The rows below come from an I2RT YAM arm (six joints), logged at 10 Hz.
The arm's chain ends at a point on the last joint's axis. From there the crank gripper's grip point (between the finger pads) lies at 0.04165 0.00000 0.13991 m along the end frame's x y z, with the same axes.
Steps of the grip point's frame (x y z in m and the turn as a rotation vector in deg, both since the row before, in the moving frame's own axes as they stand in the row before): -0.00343 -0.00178 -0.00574 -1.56 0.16 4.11; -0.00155 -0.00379 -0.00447 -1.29 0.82 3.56; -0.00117 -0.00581 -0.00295 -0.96 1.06 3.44; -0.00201 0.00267 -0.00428 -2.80 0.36 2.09; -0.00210 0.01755 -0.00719 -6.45 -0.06 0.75; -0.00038 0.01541 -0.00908 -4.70 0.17 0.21; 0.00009 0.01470 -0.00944 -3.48 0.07 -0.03; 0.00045 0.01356 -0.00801 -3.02 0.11 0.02; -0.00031 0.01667 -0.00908 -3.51 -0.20 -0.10; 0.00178 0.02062 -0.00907 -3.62 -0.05 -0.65; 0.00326 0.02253 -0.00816 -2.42 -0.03 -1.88; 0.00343 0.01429 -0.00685 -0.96 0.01 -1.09
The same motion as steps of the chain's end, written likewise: -0.00358 -0.00858 -0.00553 -1.56 0.16 4.11; -0.00337 -0.00958 -0.00380 -1.29 0.82 3.56; -0.00360 -0.01072 -0.00212 -0.96 1.06 3.44; -0.00274 -0.00569 -0.00381 -2.80 0.36 2.09; -0.00185 0.00129 -0.00632 -6.45 -0.06 0.75; -0.00077 0.00380 -0.00848 -4.70 0.17 0.21; -0.00008 0.00623 -0.00913 -3.48 0.07 -0.03; 0.00018 0.00618 -0.00774 -3.02 0.11 0.02; 0.00017 0.00817 -0.00896 -3.51 -0.20 -0.10; 0.00185 0.01226 -0.00884 -3.62 -0.05 -0.65; 0.00326 0.01799 -0.00809 -2.42 -0.03 -1.88; 0.00339 0.01274 -0.00683 -0.96 0.01 -1.09
